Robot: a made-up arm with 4 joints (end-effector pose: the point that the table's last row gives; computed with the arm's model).
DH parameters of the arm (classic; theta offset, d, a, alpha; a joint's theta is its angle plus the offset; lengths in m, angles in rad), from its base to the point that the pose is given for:
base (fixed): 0 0.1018 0 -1.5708
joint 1: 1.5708 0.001 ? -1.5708
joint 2: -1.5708 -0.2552 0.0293 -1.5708
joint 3: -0.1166 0 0.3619 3.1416
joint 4: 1.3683 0 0.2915 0
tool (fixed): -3.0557 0.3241 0 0
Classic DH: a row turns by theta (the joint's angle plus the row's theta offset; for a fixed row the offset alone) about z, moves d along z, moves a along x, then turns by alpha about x.
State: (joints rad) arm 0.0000 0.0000 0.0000 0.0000
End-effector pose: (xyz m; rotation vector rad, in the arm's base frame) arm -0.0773 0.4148 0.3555 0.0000 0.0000 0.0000
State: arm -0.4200 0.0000 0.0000 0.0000
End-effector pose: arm -0.1741 0.4148 0.3019 0.0000 -0.4200 0.0000
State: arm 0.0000 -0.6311 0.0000 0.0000
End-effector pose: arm -0.0773 0.1438 0.5372 0.6311 0.0000 0.0000
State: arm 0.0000 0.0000 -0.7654 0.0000
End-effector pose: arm -0.2509 0.0771 0.3555 0.0000 0.0000 0.7654
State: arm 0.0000 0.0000 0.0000 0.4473
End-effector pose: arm -0.0596 0.2867 0.3555 0.0000 0.0000 0.4473
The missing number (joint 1, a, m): 0.0704
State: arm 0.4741 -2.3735 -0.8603 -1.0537
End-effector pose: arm -0.3286 -0.4487 0.1731 2.3110 0.4541 -0.6551
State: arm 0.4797 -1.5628 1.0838 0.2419
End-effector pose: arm 0.5204 -0.3193 0.2822 1.3087 1.0213 -1.0237
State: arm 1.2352 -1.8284 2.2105 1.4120
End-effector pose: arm 0.0496 -0.3313 -0.2876 1.2267 1.5461 -1.6516
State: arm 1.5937 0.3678 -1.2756 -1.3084
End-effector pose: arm 0.1949 0.2371 0.4878 -0.3117 1.5679 0.2673
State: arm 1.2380 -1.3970 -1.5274 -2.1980
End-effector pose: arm 0.0715 -0.2831 0.4627 0.8551 1.4530 -1.3687
